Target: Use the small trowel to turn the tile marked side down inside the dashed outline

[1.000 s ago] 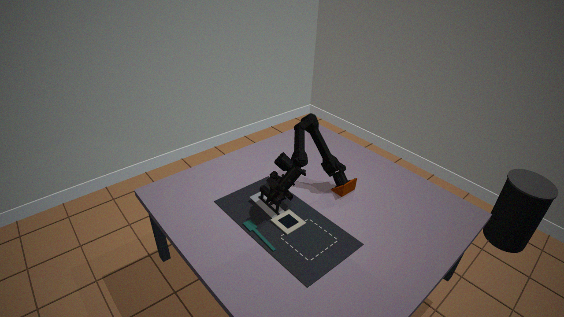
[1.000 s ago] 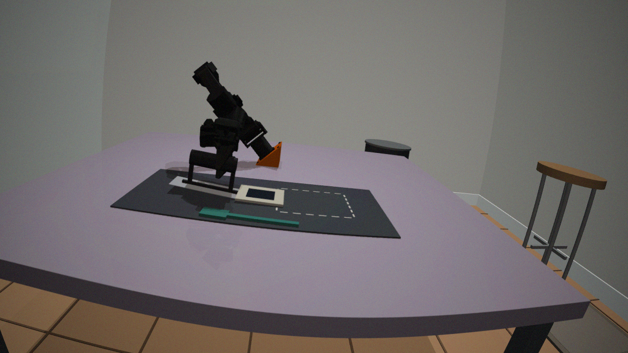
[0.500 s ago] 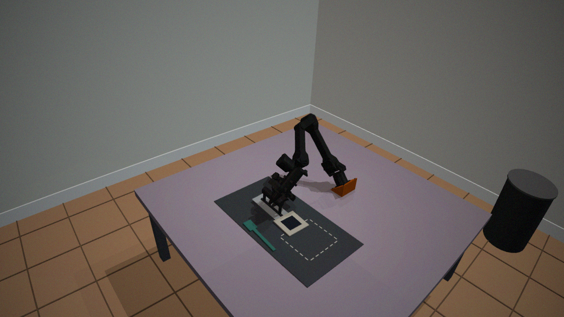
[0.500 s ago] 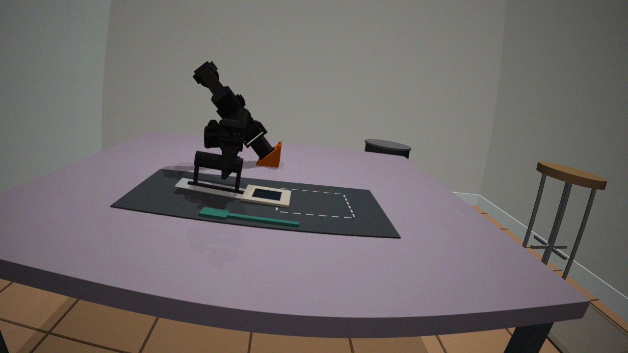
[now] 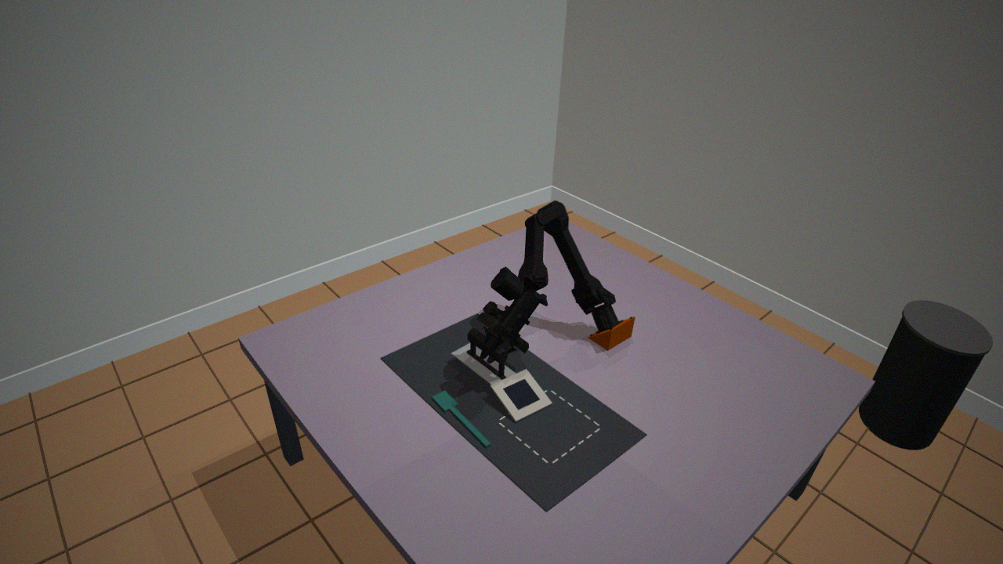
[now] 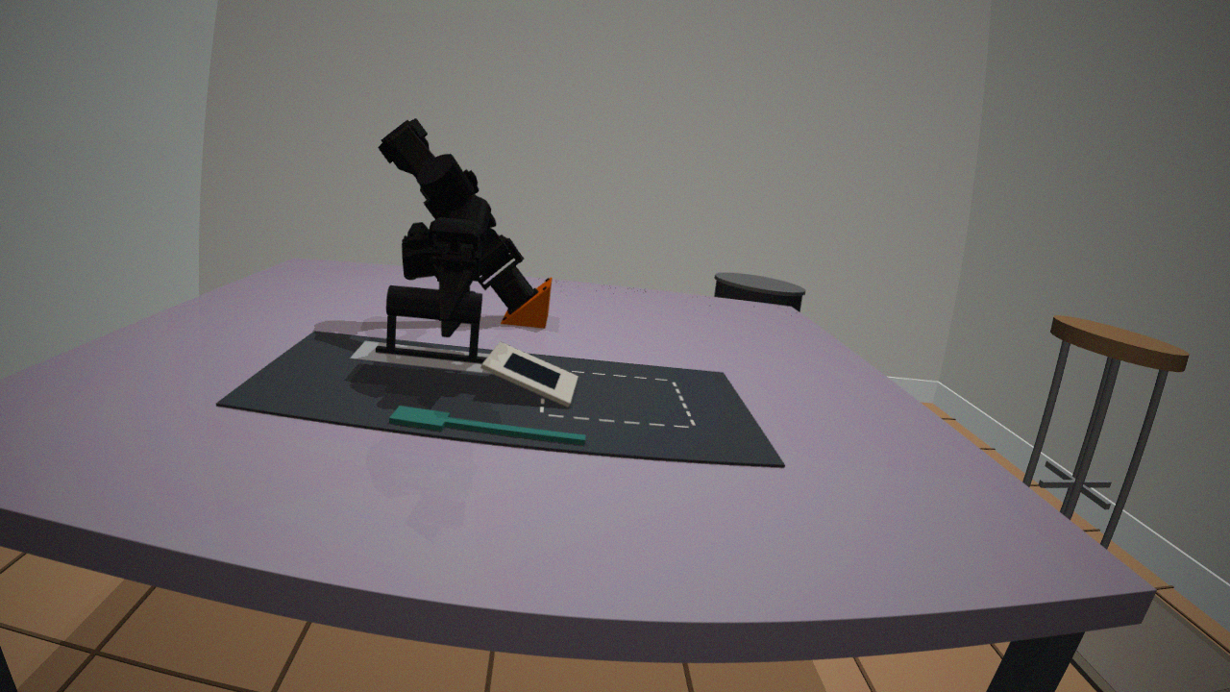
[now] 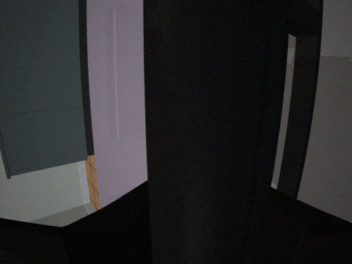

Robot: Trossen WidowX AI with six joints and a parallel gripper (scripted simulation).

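Now: gripper tip 10 mm past the beige tile, 110 mm to the right of it and 50 mm above it. Also, from my gripper tip: flat green tool 130 mm ahead, 30 mm to the left, 70 mm below; trowel 30 mm behind, 10 mm below.
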